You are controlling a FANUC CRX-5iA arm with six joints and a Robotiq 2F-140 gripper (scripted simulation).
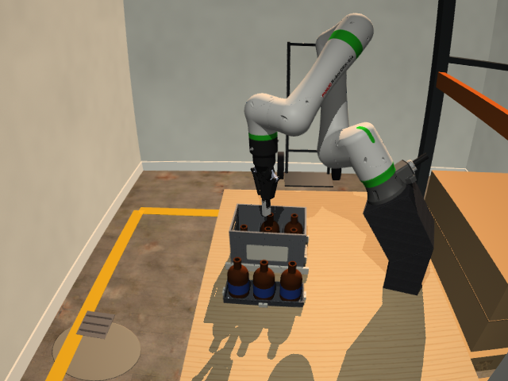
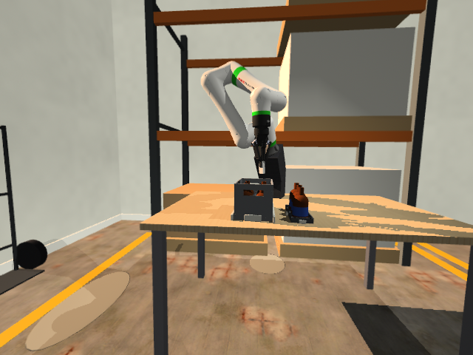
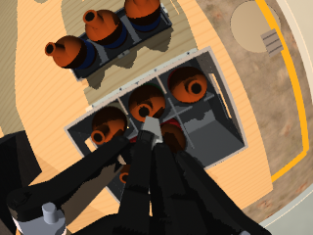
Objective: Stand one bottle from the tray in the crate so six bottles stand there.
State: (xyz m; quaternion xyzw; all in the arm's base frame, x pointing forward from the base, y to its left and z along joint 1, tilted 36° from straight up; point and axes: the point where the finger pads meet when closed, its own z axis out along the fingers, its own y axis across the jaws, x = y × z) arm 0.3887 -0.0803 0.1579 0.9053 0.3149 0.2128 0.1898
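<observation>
The glass bottle is 30 mm ahead of my hand, 190 mm to the left of it and 170 mm below it. Round my hand: tray: 30 mm ahead, 190 mm to the left, 240 mm below; grey crate: 20 mm behind, 30 mm to the right, 170 mm below.
</observation>
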